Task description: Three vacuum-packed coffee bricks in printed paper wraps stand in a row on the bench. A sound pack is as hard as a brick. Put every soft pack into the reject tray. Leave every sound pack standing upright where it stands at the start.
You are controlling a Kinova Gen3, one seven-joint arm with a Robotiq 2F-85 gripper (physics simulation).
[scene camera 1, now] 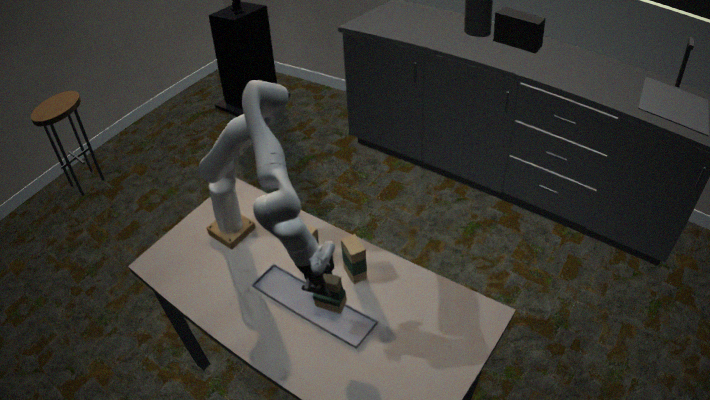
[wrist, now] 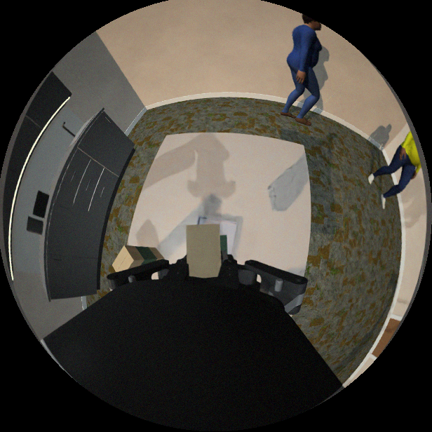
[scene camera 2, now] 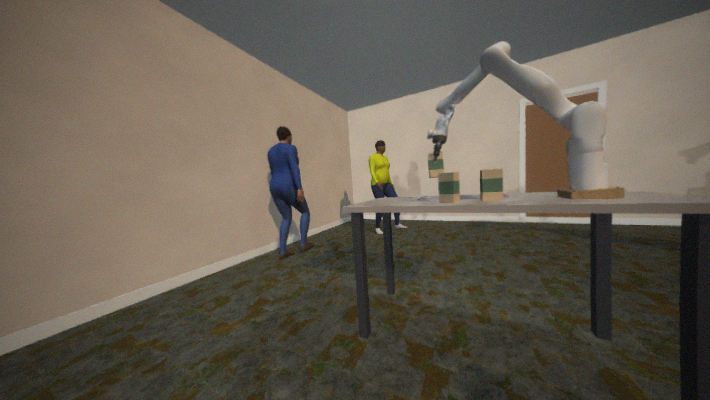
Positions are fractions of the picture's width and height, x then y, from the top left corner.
Labels:
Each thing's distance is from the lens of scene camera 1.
green coffee pack (scene camera 1: 0.47, 0.75): 1.35 m

